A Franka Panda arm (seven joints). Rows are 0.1 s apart.
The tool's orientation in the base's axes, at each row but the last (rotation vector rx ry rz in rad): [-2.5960 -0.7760 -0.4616]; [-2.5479 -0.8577 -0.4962]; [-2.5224 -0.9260 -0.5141]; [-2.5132 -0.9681 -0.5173]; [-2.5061 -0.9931 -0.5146]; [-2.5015 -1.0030 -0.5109]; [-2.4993 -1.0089 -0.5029]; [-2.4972 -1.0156 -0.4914]
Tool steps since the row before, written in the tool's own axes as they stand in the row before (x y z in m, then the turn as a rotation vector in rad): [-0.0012 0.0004 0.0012 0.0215 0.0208 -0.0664]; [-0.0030 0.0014 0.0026 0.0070 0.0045 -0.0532]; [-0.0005 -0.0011 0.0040 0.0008 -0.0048 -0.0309]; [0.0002 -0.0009 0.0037 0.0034 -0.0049 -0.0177]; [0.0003 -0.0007 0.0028 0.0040 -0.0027 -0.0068]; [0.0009 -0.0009 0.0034 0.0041 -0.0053 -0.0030]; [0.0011 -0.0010 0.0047 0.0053 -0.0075 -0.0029]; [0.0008 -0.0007 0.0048 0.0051 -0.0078 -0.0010]
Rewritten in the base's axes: [-0.0005 -0.0003 -0.0016 0.0160 -0.0365 0.0610]; [-0.0008 -0.0012 -0.0039 -0.0026 -0.0253 0.0474]; [-0.0003 0.0025 -0.0034 -0.0088 -0.0112 0.0278]; [0.0002 0.0025 -0.0029 -0.0045 -0.0034 0.0178]; [0.0002 0.0020 -0.0021 -0.0005 0.0008 0.0083]; [0.0006 0.0028 -0.0023 -0.0016 0.0044 0.0057]; [0.0009 0.0036 -0.0033 -0.0023 0.0066 0.0066]; [0.0008 0.0032 -0.0036 -0.0023 0.0076 0.0050]
